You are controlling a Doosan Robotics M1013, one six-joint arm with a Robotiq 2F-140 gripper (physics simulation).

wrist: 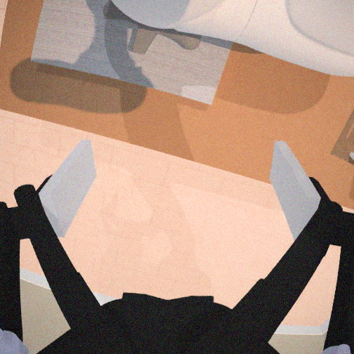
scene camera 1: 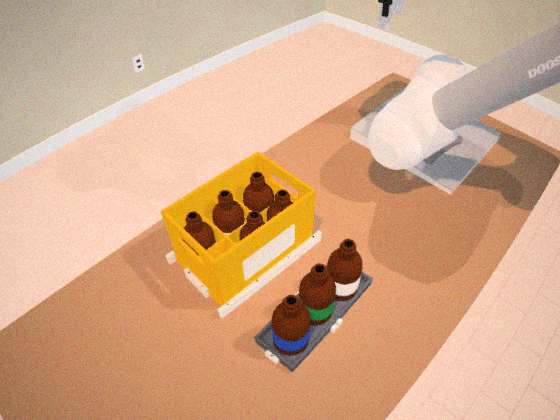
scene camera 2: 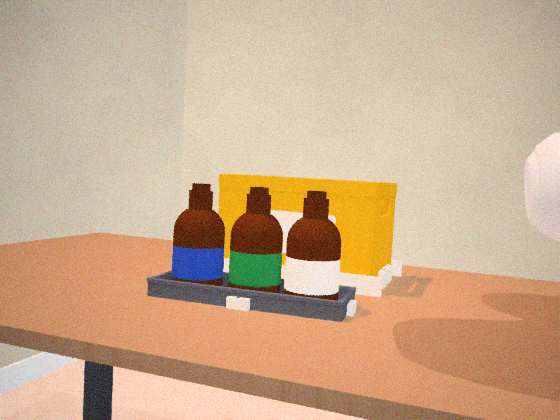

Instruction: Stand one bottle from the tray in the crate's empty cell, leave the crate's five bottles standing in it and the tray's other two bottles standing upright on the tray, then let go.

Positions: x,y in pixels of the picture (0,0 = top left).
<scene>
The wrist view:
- my gripper: 181,158
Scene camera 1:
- blue-labelled brown bottle: 291,319
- green-labelled bottle: 317,289
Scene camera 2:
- blue-labelled brown bottle: 199,233
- green-labelled bottle: 255,263
</scene>
